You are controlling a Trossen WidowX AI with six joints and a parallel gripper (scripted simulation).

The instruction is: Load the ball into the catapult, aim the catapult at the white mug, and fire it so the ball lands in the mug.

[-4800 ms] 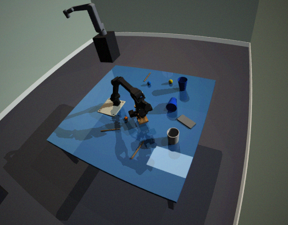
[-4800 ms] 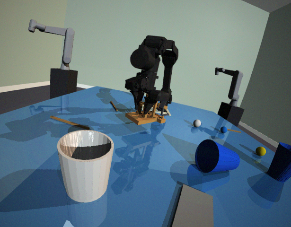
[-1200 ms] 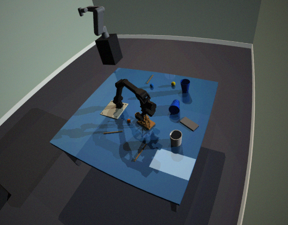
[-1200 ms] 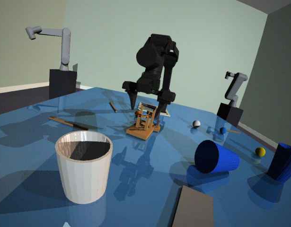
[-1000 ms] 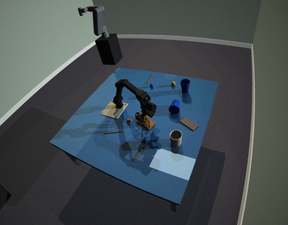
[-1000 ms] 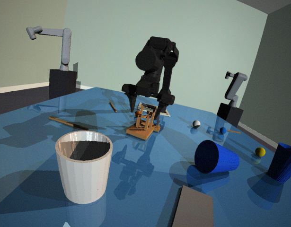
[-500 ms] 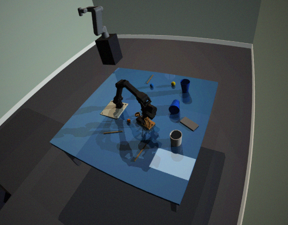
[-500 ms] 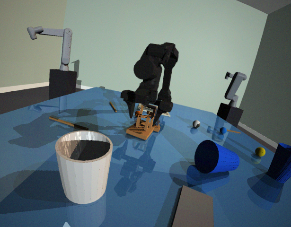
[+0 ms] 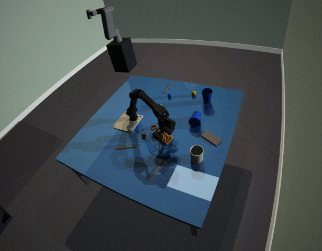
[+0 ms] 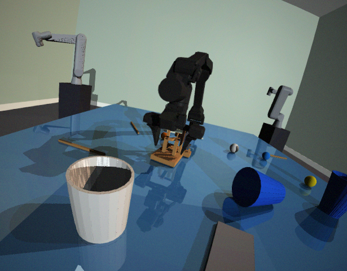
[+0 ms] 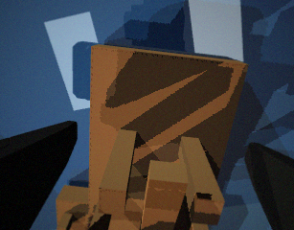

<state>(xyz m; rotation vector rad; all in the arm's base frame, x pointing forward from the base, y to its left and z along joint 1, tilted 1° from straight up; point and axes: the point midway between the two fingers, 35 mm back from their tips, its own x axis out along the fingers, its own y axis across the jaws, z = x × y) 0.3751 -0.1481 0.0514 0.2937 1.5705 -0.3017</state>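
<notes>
Now: gripper tip 190 mm past the orange ball, 20 mm above it and 10 mm to the left of it. From my gripper tip the other things lie so: grey slab: 330 mm ahead, 100 mm to the left, 30 mm below; white mug: 270 mm ahead, 110 mm to the right; catapult: 60 mm behind, 40 mm to the left, 20 mm above.
</notes>
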